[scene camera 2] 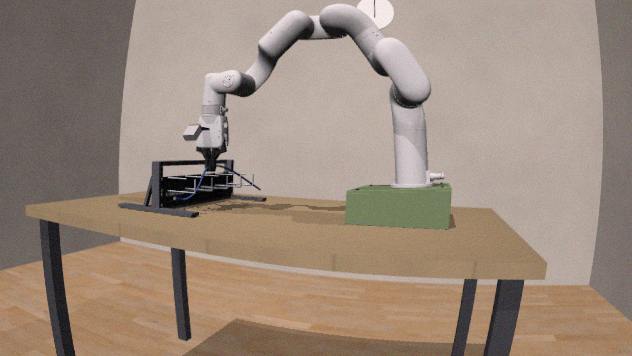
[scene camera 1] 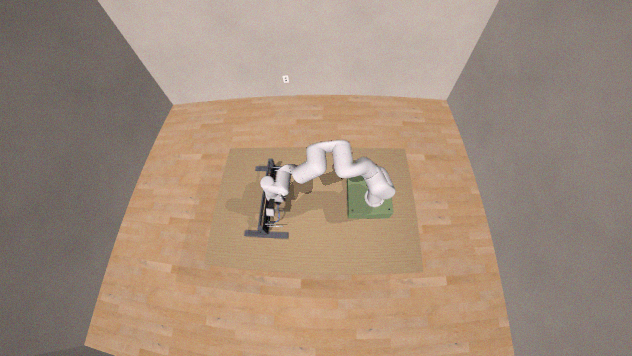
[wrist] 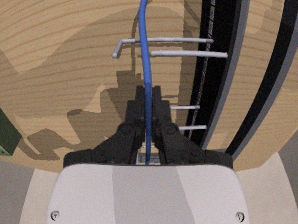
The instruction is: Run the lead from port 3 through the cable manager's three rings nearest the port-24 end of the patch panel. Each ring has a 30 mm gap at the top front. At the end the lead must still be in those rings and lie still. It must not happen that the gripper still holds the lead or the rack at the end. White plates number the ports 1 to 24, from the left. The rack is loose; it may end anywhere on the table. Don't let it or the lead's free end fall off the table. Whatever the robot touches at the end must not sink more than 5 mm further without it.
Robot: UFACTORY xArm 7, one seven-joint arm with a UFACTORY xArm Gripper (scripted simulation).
Scene:
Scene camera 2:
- my gripper: 210, 171
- black rack: 163, 189
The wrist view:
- my gripper: 148, 98

